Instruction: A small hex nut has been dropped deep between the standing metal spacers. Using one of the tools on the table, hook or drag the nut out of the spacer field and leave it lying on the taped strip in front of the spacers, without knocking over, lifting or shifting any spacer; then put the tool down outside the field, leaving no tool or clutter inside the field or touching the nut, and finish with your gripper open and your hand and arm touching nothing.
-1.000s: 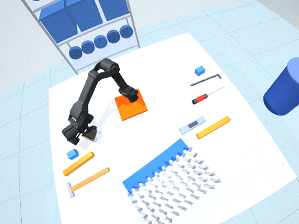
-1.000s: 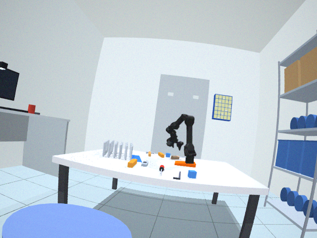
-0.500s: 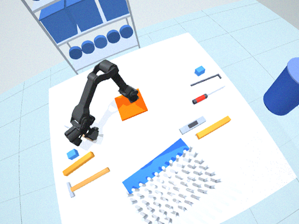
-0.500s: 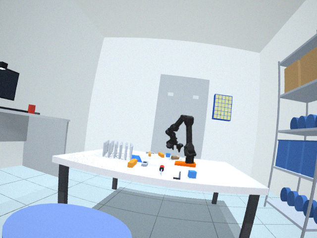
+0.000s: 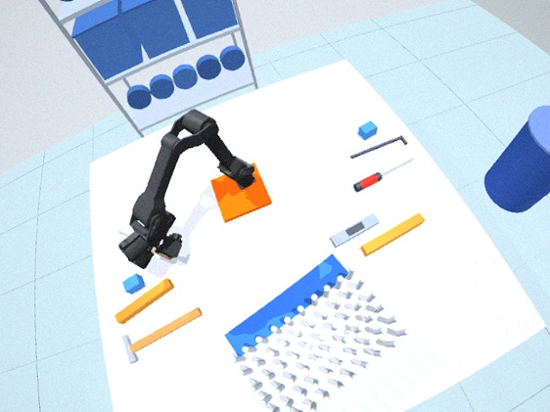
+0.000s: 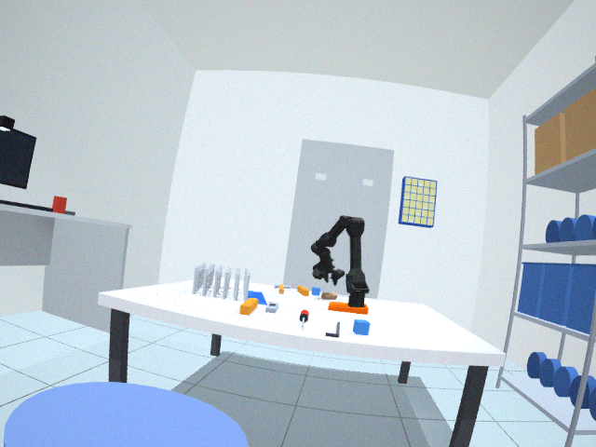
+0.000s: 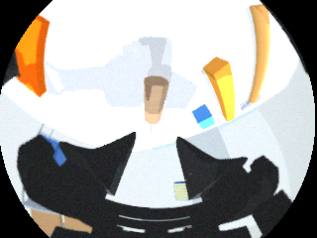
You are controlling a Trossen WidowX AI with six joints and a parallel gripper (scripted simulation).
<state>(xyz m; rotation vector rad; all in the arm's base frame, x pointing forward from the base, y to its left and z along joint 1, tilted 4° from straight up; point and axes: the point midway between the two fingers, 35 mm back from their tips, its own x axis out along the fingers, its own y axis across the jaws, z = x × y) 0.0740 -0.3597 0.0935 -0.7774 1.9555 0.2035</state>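
The wooden-handled pick tool is 8 cm behind my gripper tip, 6 cm to the right of it and 7 cm below it. Round my gripper tip: hex nut (53 cm ahead, 37 cm to the left, 8 cm below); then grey plate (30 cm ahead, 57 cm to the left, 7 cm below); then blue taped strip (38 cm ahead, 27 cm to the left, 8 cm below).
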